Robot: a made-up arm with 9 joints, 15 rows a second.
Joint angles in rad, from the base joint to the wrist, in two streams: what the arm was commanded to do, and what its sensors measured. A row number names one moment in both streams.
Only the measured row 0 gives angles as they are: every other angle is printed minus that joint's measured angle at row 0.
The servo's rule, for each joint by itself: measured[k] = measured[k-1] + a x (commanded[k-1-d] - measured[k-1]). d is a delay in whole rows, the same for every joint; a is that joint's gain. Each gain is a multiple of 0.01, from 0.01 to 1. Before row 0 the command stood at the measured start. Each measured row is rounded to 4 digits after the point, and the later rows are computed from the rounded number. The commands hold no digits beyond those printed.
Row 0, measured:
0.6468, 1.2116, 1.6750, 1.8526, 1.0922, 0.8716, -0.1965, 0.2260, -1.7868
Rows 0 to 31, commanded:
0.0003, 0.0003, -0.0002, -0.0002, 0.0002, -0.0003, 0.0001, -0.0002, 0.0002
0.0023, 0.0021, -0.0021, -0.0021, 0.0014, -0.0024, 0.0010, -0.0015, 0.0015
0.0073, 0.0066, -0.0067, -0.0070, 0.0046, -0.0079, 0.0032, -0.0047, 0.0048
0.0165, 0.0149, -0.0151, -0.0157, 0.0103, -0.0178, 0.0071, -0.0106, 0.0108
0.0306, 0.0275, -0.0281, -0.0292, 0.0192, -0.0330, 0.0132, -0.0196, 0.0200
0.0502, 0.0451, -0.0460, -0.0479, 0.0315, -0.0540, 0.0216, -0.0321, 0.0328
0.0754, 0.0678, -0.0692, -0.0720, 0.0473, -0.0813, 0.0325, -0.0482, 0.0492
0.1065, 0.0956, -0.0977, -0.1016, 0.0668, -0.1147, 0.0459, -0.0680, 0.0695
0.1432, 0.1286, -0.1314, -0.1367, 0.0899, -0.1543, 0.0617, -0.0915, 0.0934
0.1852, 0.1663, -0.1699, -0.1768, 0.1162, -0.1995, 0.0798, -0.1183, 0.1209
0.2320, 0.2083, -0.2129, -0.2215, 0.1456, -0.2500, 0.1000, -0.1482, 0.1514
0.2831, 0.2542, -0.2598, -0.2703, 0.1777, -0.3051, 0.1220, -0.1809, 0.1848
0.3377, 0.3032, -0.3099, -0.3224, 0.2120, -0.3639, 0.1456, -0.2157, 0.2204
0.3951, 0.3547, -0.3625, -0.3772, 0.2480, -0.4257, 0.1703, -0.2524, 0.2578
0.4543, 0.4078, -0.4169, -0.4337, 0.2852, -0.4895, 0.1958, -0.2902, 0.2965
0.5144, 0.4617, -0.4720, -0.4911, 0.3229, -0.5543, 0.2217, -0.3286, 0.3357
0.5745, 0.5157, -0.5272, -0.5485, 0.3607, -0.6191, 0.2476, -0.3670, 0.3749
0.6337, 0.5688, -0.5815, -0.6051, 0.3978, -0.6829, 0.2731, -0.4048, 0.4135
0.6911, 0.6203, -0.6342, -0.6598, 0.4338, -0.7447, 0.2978, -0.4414, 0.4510
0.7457, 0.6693, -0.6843, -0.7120, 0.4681, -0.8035, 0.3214, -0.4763, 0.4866
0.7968, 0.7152, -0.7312, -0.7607, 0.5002, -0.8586, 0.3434, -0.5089, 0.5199
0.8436, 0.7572, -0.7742, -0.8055, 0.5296, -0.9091, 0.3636, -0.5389, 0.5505
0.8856, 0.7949, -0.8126, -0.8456, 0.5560, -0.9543, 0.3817, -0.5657, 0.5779
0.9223, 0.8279, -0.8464, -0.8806, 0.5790, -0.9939, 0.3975, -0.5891, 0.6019
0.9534, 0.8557, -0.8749, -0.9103, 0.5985, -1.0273, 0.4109, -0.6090, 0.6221
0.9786, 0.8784, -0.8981, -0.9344, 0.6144, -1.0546, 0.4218, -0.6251, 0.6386
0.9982, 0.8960, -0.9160, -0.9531, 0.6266, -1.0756, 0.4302, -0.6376, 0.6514
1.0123, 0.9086, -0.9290, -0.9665, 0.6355, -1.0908, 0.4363, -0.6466, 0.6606
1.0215, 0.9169, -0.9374, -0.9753, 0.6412, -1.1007, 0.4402, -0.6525, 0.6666
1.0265, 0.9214, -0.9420, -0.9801, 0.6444, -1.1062, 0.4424, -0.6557, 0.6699
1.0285, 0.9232, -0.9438, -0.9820, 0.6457, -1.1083, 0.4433, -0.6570, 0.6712
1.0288, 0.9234, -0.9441, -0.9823, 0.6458, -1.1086, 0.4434, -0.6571, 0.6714
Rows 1 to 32, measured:
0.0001, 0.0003, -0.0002, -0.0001, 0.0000, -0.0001, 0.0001, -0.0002, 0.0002
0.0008, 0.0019, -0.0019, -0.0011, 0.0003, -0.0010, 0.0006, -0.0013, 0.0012
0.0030, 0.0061, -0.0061, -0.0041, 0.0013, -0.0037, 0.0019, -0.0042, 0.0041
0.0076, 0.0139, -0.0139, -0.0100, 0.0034, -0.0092, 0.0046, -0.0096, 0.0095
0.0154, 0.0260, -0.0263, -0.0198, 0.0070, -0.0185, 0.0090, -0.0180, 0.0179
0.0272, 0.0430, -0.0434, -0.0341, 0.0126, -0.0323, 0.0154, -0.0298, 0.0298
0.0436, 0.0651, -0.0658, -0.0534, 0.0206, -0.0514, 0.0241, -0.0453, 0.0453
0.0650, 0.0922, -0.0936, -0.0780, 0.0312, -0.0761, 0.0352, -0.0644, 0.0647
0.0916, 0.1246, -0.1265, -0.1079, 0.0447, -0.1066, 0.0487, -0.0872, 0.0877
0.1234, 0.1617, -0.1643, -0.1430, 0.0611, -0.1428, 0.0646, -0.1133, 0.1143
0.1603, 0.2032, -0.2066, -0.1830, 0.0805, -0.1846, 0.0827, -0.1426, 0.1440
0.2021, 0.2486, -0.2529, -0.2275, 0.1029, -0.2316, 0.1027, -0.1748, 0.1766
0.2482, 0.2972, -0.3025, -0.2759, 0.1280, -0.2832, 0.1246, -0.2092, 0.2116
0.2981, 0.3484, -0.3547, -0.3276, 0.1556, -0.3388, 0.1479, -0.2455, 0.2486
0.3512, 0.4013, -0.4088, -0.3817, 0.1854, -0.3976, 0.1723, -0.2830, 0.2869
0.4067, 0.4551, -0.4638, -0.4375, 0.2170, -0.4587, 0.1975, -0.3213, 0.3259
0.4638, 0.5090, -0.5190, -0.4941, 0.2501, -0.5213, 0.2231, -0.3597, 0.3651
0.5216, 0.5622, -0.5734, -0.5507, 0.2841, -0.5843, 0.2486, -0.3976, 0.4038
0.5792, 0.6139, -0.6263, -0.6063, 0.3185, -0.6469, 0.2737, -0.4344, 0.4416
0.6358, 0.6632, -0.6768, -0.6602, 0.3529, -0.7080, 0.2980, -0.4696, 0.4776
0.6905, 0.7095, -0.7241, -0.7115, 0.3868, -0.7667, 0.3212, -0.5026, 0.5114
0.7426, 0.7520, -0.7677, -0.7594, 0.4196, -0.8222, 0.3428, -0.5331, 0.5427
0.7912, 0.7902, -0.8068, -0.8034, 0.4510, -0.8737, 0.3626, -0.5605, 0.5709
0.8358, 0.8238, -0.8413, -0.8428, 0.4804, -0.9206, 0.3804, -0.5845, 0.5957
0.8758, 0.8522, -0.8705, -0.8772, 0.5076, -0.9622, 0.3960, -0.6051, 0.6168
0.9108, 0.8755, -0.8945, -0.9064, 0.5322, -0.9982, 0.4092, -0.6219, 0.6342
0.9405, 0.8937, -0.9132, -0.9302, 0.5539, -1.0284, 0.4199, -0.6351, 0.6480
0.9649, 0.9070, -0.9269, -0.9487, 0.5727, -1.0527, 0.4283, -0.6448, 0.6581
0.9841, 0.9158, -0.9360, -0.9623, 0.5885, -1.0714, 0.4344, -0.6513, 0.6649
0.9985, 0.9208, -0.9412, -0.9714, 0.6014, -1.0850, 0.4385, -0.6550, 0.6689
1.0087, 0.9229, -0.9435, -0.9768, 0.6116, -1.0941, 0.4409, -0.6567, 0.6707
1.0155, 0.9233, -0.9440, -0.9796, 0.6195, -1.0998, 0.4422, -0.6570, 0.6713
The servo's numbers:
d 0
a 0.34 0.89 0.87 0.51 0.23 0.39 0.51 0.84 0.80

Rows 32 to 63, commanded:
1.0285, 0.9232, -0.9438, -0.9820, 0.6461, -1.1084, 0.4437, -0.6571, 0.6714
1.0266, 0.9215, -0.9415, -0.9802, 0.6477, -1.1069, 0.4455, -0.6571, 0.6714
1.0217, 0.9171, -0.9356, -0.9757, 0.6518, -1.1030, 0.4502, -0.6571, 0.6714
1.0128, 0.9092, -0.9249, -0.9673, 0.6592, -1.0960, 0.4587, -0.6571, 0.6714
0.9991, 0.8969, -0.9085, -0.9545, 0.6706, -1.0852, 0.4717, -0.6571, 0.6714
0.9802, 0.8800, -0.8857, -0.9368, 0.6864, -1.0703, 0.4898, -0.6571, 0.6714
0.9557, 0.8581, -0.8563, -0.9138, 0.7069, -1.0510, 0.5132, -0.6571, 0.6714
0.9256, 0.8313, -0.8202, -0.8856, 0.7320, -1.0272, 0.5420, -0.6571, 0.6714
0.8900, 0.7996, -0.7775, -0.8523, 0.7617, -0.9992, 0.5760, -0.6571, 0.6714
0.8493, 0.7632, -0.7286, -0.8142, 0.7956, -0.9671, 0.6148, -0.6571, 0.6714
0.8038, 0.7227, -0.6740, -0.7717, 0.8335, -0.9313, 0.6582, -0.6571, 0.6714
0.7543, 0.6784, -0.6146, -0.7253, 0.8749, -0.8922, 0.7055, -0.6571, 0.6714
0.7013, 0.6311, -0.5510, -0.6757, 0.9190, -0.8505, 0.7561, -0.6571, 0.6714
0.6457, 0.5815, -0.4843, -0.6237, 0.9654, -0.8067, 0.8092, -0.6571, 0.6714
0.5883, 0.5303, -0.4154, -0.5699, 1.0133, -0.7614, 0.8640, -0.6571, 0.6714
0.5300, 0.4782, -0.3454, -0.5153, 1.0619, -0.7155, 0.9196, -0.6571, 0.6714
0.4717, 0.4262, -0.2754, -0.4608, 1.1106, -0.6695, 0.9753, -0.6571, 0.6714
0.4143, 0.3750, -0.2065, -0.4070, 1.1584, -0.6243, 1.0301, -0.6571, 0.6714
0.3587, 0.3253, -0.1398, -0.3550, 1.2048, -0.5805, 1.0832, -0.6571, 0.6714
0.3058, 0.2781, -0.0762, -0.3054, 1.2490, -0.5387, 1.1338, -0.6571, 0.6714
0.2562, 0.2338, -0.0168, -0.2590, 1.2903, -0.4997, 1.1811, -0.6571, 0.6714
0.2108, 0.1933, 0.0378, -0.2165, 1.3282, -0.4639, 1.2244, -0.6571, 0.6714
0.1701, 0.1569, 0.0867, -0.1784, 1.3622, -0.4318, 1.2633, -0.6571, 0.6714
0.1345, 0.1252, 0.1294, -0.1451, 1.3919, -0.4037, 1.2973, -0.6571, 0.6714
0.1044, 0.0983, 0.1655, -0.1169, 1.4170, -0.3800, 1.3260, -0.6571, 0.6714
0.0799, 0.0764, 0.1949, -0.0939, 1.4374, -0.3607, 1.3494, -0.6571, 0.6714
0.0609, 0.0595, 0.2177, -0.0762, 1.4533, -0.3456, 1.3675, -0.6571, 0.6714
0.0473, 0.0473, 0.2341, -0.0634, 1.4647, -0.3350, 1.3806, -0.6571, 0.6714
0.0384, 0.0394, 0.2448, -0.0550, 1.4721, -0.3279, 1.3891, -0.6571, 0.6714
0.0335, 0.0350, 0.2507, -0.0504, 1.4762, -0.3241, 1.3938, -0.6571, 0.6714
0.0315, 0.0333, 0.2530, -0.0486, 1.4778, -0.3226, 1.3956, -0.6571, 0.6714
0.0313, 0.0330, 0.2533, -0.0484, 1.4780, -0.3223, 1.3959, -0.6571, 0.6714
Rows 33 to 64, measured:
1.0199, 0.9232, -0.9438, -0.9808, 0.6256, -1.1032, 0.4430, -0.6571, 0.6714
1.0222, 0.9217, -0.9418, -0.9805, 0.6307, -1.1046, 0.4443, -0.6571, 0.6714
1.0220, 0.9176, -0.9364, -0.9781, 0.6356, -1.1040, 0.4473, -0.6571, 0.6714
1.0189, 0.9101, -0.9264, -0.9726, 0.6410, -1.1009, 0.4531, -0.6571, 0.6714
1.0122, 0.8984, -0.9108, -0.9634, 0.6478, -1.0948, 0.4626, -0.6571, 0.6714
1.0013, 0.8820, -0.8890, -0.9498, 0.6567, -1.0852, 0.4765, -0.6571, 0.6714
0.9858, 0.8607, -0.8606, -0.9314, 0.6682, -1.0719, 0.4952, -0.6571, 0.6714
0.9653, 0.8345, -0.8255, -0.9080, 0.6829, -1.0545, 0.5191, -0.6571, 0.6714
0.9397, 0.8034, -0.7837, -0.8796, 0.7010, -1.0329, 0.5481, -0.6571, 0.6714
0.9090, 0.7676, -0.7358, -0.8462, 0.7228, -1.0072, 0.5821, -0.6571, 0.6714
0.8732, 0.7276, -0.6820, -0.8082, 0.7483, -0.9776, 0.6209, -0.6571, 0.6714
0.8328, 0.6838, -0.6234, -0.7659, 0.7774, -0.9443, 0.6640, -0.6571, 0.6714
0.7881, 0.6369, -0.5604, -0.7199, 0.8100, -0.9077, 0.7110, -0.6571, 0.6714
0.7397, 0.5876, -0.4942, -0.6708, 0.8457, -0.8683, 0.7611, -0.6571, 0.6714
0.6882, 0.5366, -0.4256, -0.6193, 0.8842, -0.8266, 0.8136, -0.6571, 0.6714
0.6344, 0.4846, -0.3558, -0.5663, 0.9251, -0.7833, 0.8677, -0.6571, 0.6714
0.5791, 0.4326, -0.2859, -0.5125, 0.9678, -0.7389, 0.9226, -0.6571, 0.6714
0.5231, 0.3813, -0.2168, -0.4587, 1.0116, -0.6942, 0.9774, -0.6571, 0.6714
0.4672, 0.3315, -0.1498, -0.4058, 1.0560, -0.6499, 1.0314, -0.6571, 0.6714
0.4123, 0.2840, -0.0858, -0.3546, 1.1004, -0.6065, 1.0836, -0.6571, 0.6714
0.3592, 0.2393, -0.0258, -0.3058, 1.1441, -0.5648, 1.1333, -0.6571, 0.6714
0.3087, 0.1984, 0.0295, -0.2603, 1.1864, -0.5254, 1.1798, -0.6571, 0.6714
0.2616, 0.1615, 0.0793, -0.2185, 1.2268, -0.4889, 1.2224, -0.6571, 0.6714
0.2184, 0.1292, 0.1229, -0.1811, 1.2648, -0.4557, 1.2606, -0.6571, 0.6714
0.1796, 0.1017, 0.1600, -0.1484, 1.2998, -0.4262, 1.2940, -0.6571, 0.6714
0.1457, 0.0792, 0.1904, -0.1206, 1.3314, -0.4007, 1.3223, -0.6571, 0.6714
0.1169, 0.0617, 0.2142, -0.0980, 1.3594, -0.3792, 1.3454, -0.6571, 0.6714
0.0932, 0.0489, 0.2315, -0.0804, 1.3836, -0.3620, 1.3634, -0.6571, 0.6714
0.0746, 0.0404, 0.2431, -0.0674, 1.4040, -0.3487, 1.3765, -0.6571, 0.6714
0.0606, 0.0356, 0.2497, -0.0587, 1.4206, -0.3391, 1.3853, -0.6571, 0.6714
0.0507, 0.0336, 0.2526, -0.0535, 1.4338, -0.3327, 1.3906, -0.6571, 0.6714
0.0441, 0.0331, 0.2532, -0.0509, 1.4440, -0.3286, 1.3933, -0.6571, 0.6714

